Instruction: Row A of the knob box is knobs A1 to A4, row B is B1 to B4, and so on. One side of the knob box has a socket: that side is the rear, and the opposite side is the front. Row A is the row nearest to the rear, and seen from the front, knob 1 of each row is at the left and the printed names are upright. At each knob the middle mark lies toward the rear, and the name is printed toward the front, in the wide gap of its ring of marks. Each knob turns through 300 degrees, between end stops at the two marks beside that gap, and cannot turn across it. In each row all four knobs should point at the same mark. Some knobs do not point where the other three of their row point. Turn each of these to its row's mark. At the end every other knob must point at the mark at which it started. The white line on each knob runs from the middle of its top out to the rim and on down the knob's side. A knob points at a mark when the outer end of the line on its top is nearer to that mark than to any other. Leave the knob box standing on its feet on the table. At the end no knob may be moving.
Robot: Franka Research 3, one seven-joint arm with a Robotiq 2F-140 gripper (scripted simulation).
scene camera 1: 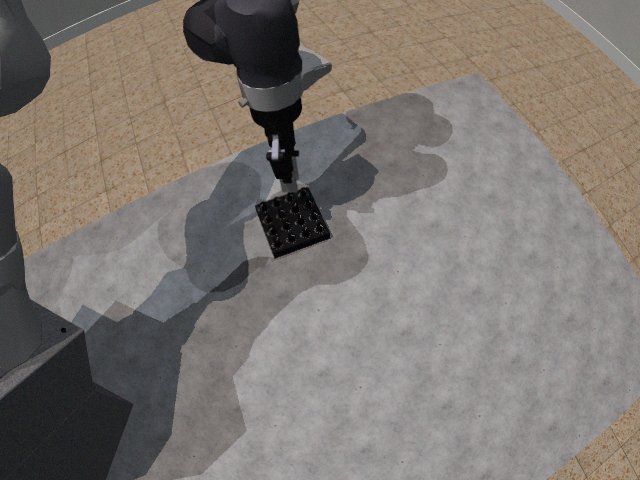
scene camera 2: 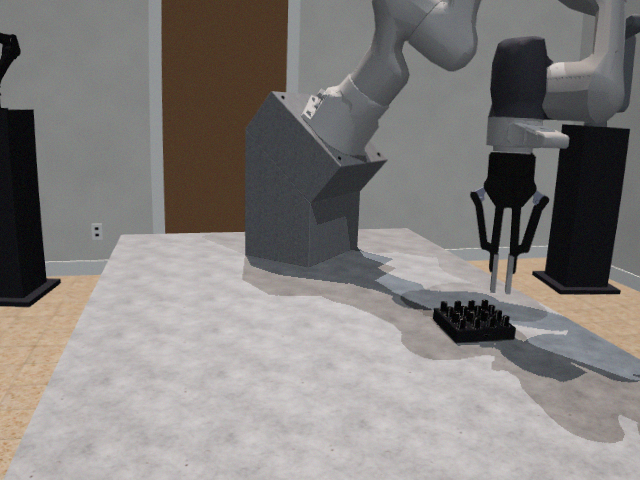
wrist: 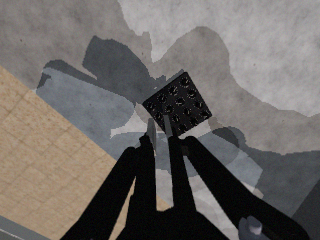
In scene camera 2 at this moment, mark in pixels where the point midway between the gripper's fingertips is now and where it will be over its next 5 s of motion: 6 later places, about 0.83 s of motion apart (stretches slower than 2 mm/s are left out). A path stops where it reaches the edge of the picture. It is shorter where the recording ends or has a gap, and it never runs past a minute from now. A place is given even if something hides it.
My gripper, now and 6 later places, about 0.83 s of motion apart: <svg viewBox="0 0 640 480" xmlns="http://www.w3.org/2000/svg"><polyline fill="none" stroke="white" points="499,291 499,289 500,287 502,284 502,284 501,297 499,307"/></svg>
